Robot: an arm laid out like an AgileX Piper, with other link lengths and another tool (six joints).
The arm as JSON. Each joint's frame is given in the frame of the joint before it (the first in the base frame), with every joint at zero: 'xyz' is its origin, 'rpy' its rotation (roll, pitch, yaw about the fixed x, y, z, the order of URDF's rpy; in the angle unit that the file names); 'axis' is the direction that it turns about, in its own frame. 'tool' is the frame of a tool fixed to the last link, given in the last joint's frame.
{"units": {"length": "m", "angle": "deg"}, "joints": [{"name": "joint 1", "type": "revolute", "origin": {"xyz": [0.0, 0.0, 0.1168], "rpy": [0.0, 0.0, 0.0]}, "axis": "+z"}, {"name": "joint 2", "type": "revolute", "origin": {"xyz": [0.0, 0.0, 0.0], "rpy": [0.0, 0.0, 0.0]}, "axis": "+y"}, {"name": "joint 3", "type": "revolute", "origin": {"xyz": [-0.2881, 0.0, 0.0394], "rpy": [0.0, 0.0, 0.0]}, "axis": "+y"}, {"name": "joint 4", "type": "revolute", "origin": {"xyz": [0.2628, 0.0, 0.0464], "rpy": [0.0, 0.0, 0.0]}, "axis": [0.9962, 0.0, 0.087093]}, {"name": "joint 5", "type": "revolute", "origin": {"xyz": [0.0, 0.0, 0.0], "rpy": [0.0, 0.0, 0.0]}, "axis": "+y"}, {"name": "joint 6", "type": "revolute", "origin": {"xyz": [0.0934, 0.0, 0.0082], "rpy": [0.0, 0.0, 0.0]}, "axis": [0.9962, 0.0, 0.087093]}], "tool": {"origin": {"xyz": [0.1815, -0.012, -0.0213], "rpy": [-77.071, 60.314, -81.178]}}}
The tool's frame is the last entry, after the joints.
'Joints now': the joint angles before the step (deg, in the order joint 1, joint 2, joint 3, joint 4, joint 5, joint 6). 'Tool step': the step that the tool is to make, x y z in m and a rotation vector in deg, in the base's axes. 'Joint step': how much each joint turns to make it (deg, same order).
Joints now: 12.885 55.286 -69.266 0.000 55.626 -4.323
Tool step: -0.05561 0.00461 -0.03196 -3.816 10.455 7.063
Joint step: 0.001 -2.239 0.442 4.600 13.133 -7.442
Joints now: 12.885 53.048 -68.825 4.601 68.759 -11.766
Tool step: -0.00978 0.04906 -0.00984 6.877 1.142 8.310
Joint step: -0.002 -0.493 3.571 11.841 -2.416 -6.593
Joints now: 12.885 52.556 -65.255 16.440 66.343 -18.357
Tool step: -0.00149 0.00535 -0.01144 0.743 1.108 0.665
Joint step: 0.001 0.000 2.291 1.458 -1.209 -0.823
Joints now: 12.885 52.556 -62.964 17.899 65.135 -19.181
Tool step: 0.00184 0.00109 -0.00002 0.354 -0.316 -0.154
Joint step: -0.002 -0.021 0.312 0.226 -0.713 -0.002
